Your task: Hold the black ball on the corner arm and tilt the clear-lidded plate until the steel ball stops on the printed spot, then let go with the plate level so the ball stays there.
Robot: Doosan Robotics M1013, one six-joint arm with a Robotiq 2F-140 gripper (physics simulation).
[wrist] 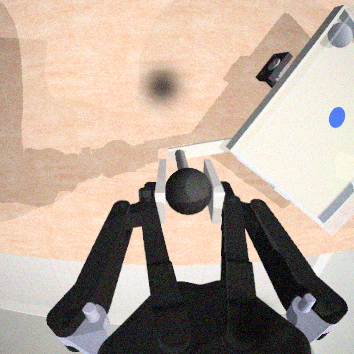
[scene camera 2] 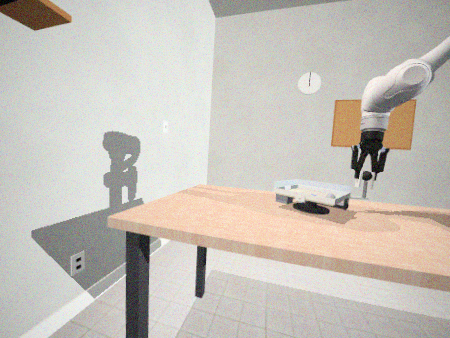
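Observation:
The black ball (scene camera 2: 367, 175) (wrist: 188, 191) sits on its post at the end of the corner arm (wrist: 202, 149). My gripper (scene camera 2: 366, 181) (wrist: 184, 171) is shut on it, a pale pad on each side. The clear-lidded plate (scene camera 2: 306, 193) (wrist: 300, 145) stands on a round dark base (scene camera 2: 311, 207) and shows in part in the wrist view, at the right. The steel ball (wrist: 340, 35) is at the plate's upper end in the wrist view, by the wall, apart from the blue printed spot (wrist: 337, 117). The plate looks slightly tilted in the scene view.
The wooden table (scene camera 2: 220, 220) (wrist: 100, 100) carries the plate and its base. A small black block (wrist: 274, 68) is at the plate's side wall. A wall clock (scene camera 2: 309, 83) and an orange board (scene camera 2: 346, 125) are on the wall behind.

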